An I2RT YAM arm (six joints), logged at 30 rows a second.
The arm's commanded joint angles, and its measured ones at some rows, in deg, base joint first. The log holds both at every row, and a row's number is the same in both.
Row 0, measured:
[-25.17, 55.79, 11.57, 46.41, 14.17, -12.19]
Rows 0 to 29, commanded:
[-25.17, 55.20, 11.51, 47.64, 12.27, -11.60]
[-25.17, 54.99, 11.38, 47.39, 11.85, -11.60]
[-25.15, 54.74, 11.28, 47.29, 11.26, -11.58]
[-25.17, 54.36, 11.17, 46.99, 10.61, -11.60]
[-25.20, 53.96, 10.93, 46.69, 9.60, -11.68]
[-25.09, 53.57, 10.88, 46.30, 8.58, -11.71]
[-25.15, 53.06, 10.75, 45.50, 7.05, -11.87]
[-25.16, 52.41, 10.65, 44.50, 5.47, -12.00]
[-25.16, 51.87, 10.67, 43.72, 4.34, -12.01]
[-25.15, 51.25, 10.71, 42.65, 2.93, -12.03]
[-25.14, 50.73, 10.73, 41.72, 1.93, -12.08]
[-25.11, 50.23, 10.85, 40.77, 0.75, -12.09]
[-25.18, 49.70, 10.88, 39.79, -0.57, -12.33]
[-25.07, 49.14, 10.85, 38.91, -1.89, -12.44]
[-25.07, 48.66, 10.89, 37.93, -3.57, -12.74]
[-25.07, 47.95, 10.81, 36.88, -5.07, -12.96]
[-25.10, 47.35, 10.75, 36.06, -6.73, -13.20]
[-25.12, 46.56, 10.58, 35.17, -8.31, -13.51]
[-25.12, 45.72, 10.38, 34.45, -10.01, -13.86]
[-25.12, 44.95, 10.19, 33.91, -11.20, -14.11]
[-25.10, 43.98, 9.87, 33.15, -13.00, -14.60]
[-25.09, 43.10, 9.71, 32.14, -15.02, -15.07]
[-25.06, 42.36, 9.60, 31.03, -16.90, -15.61]
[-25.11, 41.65, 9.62, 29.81, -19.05, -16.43]
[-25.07, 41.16, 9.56, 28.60, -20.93, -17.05]
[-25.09, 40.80, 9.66, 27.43, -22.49, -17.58]
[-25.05, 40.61, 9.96, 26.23, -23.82, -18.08]
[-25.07, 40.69, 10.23, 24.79, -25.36, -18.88]
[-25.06, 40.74, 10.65, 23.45, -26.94, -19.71]
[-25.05, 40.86, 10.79, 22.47, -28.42, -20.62]
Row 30, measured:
[-25.15, 40.88, 10.02, 27.00, -20.64, -17.21]
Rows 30 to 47, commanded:
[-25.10, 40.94, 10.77, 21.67, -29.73, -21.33]
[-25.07, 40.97, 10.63, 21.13, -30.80, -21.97]
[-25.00, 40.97, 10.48, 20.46, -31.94, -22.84]
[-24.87, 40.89, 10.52, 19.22, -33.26, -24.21]
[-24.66, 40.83, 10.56, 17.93, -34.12, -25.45]
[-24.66, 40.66, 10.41, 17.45, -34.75, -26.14]
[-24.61, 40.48, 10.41, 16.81, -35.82, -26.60]
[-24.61, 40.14, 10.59, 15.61, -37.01, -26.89]
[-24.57, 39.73, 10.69, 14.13, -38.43, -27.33]
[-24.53, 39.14, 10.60, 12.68, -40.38, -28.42]
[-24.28, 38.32, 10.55, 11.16, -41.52, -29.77]
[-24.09, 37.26, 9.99, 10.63, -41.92, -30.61]
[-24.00, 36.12, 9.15, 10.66, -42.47, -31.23]
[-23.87, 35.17, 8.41, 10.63, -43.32, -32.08]
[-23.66, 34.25, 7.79, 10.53, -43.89, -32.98]
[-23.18, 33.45, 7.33, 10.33, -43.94, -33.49]
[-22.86, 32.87, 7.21, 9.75, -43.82, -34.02]
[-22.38, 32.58, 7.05, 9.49, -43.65, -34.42]
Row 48, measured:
[-23.07, 33.39, 7.42, 11.18, -40.91, -30.72]
